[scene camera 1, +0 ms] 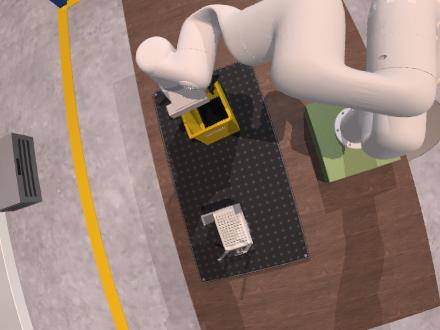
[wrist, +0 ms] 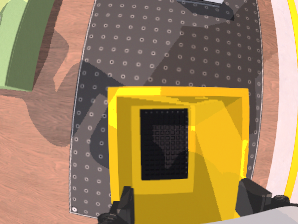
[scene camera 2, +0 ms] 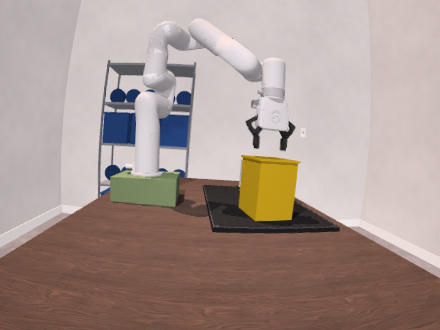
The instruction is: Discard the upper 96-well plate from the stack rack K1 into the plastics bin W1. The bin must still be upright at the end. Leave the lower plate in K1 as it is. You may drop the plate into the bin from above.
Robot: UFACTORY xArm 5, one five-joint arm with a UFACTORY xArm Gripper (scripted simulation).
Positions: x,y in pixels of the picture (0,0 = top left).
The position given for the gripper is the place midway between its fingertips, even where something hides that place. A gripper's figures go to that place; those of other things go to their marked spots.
Scene:
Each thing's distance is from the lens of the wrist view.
gripper [wrist: 188,201]: 0.16 m
black 96-well plate [wrist: 166,122]: 0.34 m

